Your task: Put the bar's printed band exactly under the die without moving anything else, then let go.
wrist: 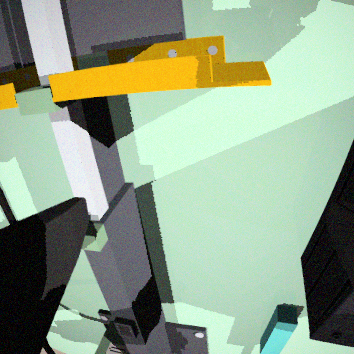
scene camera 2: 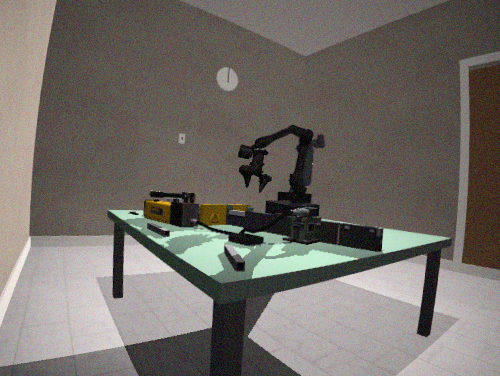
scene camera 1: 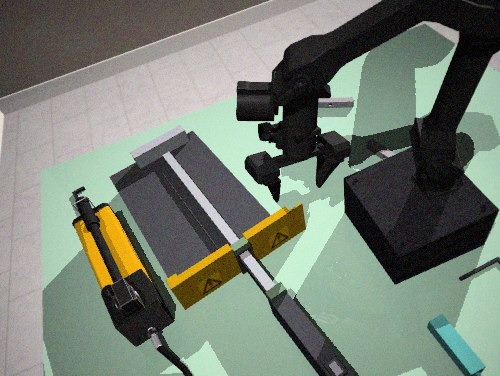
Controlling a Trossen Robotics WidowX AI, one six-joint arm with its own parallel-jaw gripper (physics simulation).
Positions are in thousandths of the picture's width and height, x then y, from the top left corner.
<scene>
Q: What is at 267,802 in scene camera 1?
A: A yellow and black pump unit.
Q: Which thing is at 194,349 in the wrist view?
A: A long grey bar.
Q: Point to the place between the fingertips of my gripper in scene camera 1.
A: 595,515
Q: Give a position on a yellow and black pump unit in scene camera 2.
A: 353,568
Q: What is my gripper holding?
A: Nothing.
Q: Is my gripper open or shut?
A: Open.
</scene>
